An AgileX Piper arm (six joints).
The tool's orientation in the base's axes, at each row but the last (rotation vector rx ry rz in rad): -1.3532, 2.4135, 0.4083; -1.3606, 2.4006, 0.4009; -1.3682, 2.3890, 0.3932; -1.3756, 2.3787, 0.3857; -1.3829, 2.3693, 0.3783; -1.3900, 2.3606, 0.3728; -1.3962, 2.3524, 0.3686; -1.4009, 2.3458, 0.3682; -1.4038, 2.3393, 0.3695
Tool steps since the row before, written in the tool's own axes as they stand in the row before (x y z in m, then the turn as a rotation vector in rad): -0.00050, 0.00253, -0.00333, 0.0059, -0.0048, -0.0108; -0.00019, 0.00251, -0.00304, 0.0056, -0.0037, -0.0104; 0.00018, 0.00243, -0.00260, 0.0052, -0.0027, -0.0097; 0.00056, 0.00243, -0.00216, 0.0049, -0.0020, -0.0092; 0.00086, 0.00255, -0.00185, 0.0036, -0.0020, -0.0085; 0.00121, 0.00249, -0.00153, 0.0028, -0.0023, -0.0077; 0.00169, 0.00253, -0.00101, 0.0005, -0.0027, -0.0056; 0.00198, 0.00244, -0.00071, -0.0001, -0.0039, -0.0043; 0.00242, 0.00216, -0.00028, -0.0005, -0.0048, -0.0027
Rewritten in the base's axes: -0.00245, 0.00030, 0.00342, -0.0004, -0.0113, 0.0068; -0.00257, 0.00015, 0.00299, -0.0012, -0.0104, 0.0066; -0.00263, 0.00000, 0.00240, -0.0017, -0.0093, 0.0063; -0.00275, -0.00013, 0.00182, -0.0021, -0.0085, 0.0060; -0.00295, -0.00019, 0.00139, -0.0014, -0.0072, 0.0059; -0.00300, -0.00038, 0.00092, -0.0006, -0.0064, 0.0056; -0.00315, -0.00054, 0.00023, 0.0011, -0.0039, 0.0047; -0.00314, -0.00070, -0.00019, 0.0027, -0.0035, 0.0038; -0.00299, -0.00101, -0.00079, 0.0039, -0.0030, 0.0025
